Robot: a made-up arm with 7 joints.
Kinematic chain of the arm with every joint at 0, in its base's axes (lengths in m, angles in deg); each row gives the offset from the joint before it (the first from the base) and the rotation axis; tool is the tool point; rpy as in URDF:
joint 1: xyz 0 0 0.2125 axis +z
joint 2: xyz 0 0 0 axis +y
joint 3: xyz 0 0 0.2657 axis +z
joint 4: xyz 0.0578 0 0 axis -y
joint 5: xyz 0.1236 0 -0.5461 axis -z
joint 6: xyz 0 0 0 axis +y
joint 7: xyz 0.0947 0 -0.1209 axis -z
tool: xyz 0 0 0 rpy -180 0 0
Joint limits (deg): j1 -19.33..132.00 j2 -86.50..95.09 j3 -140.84..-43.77 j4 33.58..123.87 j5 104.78..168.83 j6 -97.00..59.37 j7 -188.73..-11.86
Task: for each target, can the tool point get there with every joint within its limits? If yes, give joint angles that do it. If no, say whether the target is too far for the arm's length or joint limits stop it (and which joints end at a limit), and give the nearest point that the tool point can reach.
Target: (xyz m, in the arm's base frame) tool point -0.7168 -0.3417 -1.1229
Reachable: no: too far | nearest point -0.5263 -0.2585 -0.3796 | short by 0.772 m
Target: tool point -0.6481 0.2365 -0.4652
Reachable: no: joint limits stop it (at a limit: joint 1, joint 2, joint 3, joint 5) | nearest point -0.6800 0.0152 -0.2399 | short by 0.317 m
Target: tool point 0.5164 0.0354 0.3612
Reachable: yes | joints 118.85 19.25 -110.55 67.99 150.33 -65.22 -158.90
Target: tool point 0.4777 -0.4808 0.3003
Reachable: yes | joints 82.02 -48.82 -103.28 102.04 150.72 -60.20 -44.39
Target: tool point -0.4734 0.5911 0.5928
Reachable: no: joint limits stop it (at a limit: joint 1, joint 2, joint 3, joint 4, joint 5) | nearest point -0.3203 0.6062 0.5937 | short by 0.154 m
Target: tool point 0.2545 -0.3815 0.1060
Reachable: yes | joints 85.07 -9.21 -127.89 47.87 127.83 -67.89 -140.18
